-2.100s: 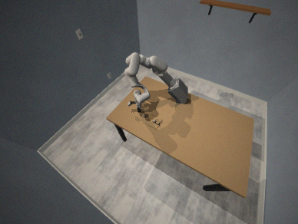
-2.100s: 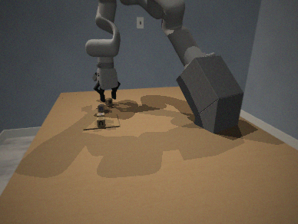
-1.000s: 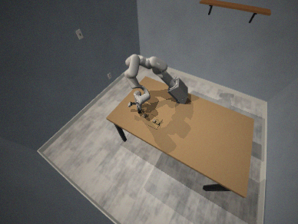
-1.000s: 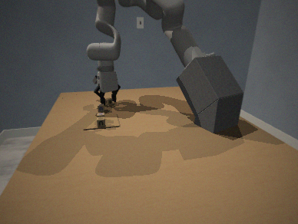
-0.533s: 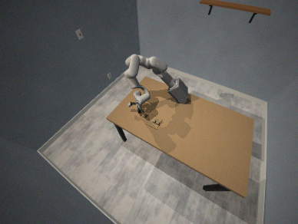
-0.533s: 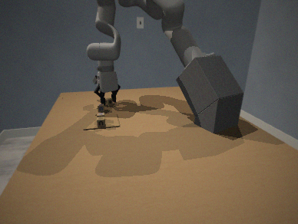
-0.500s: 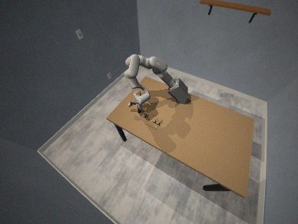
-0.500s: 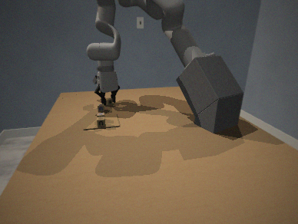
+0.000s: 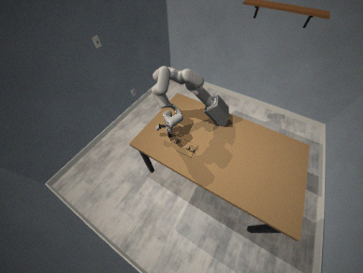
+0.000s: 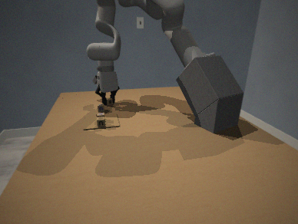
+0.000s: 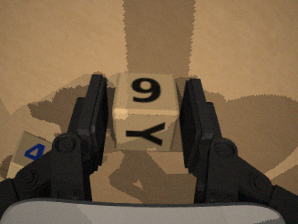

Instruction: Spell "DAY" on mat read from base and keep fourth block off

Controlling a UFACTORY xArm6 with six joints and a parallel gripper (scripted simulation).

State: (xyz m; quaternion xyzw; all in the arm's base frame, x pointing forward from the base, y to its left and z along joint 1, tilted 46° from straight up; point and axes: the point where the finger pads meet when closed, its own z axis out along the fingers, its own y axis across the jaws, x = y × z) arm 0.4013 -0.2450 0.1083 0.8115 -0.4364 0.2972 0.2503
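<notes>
My hand is 60 mm short of the thin tan mat, 220 mm to the right of it and 20 mm above it.
</notes>
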